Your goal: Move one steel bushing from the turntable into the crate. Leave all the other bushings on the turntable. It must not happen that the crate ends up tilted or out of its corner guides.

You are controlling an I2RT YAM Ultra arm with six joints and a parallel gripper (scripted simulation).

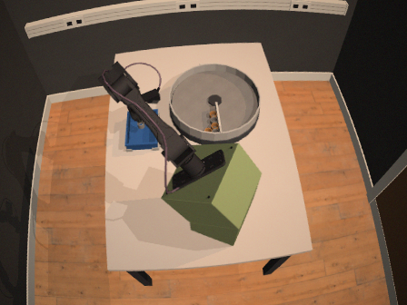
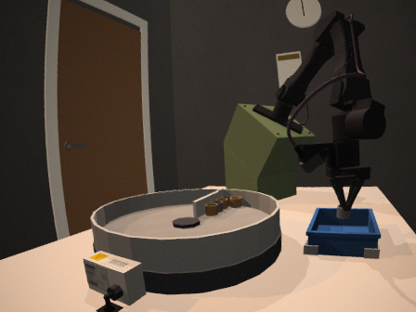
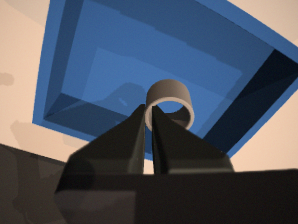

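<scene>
My gripper is now 6 cm above the blue crate, 1 cm to the left of it and 1 cm past it. Also, from my hand: grey round turntable 35 cm to the right, 10 cm ahead, 3 cm below.
</scene>
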